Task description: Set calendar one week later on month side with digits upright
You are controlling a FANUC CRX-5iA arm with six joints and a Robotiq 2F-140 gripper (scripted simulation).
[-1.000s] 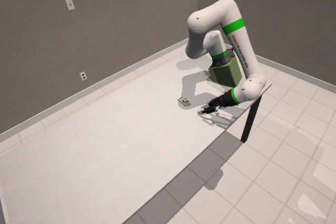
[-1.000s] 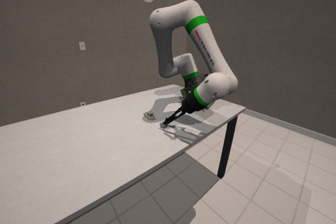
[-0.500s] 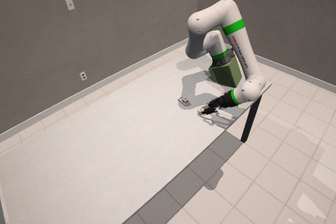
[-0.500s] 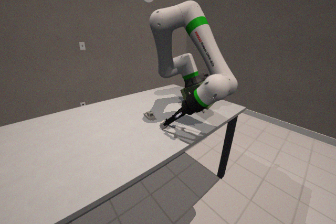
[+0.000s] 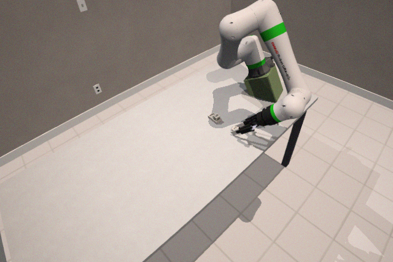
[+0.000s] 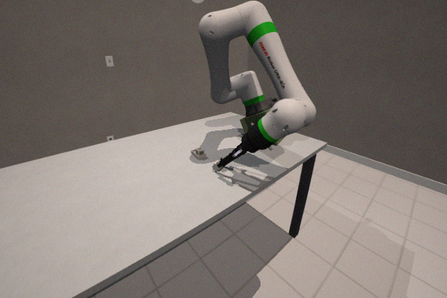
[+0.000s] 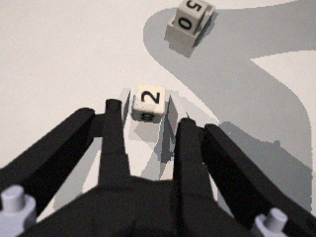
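Now: hand 2 cm to the left of the white calendar cube, 2 cm above it and 1 cm short of it.
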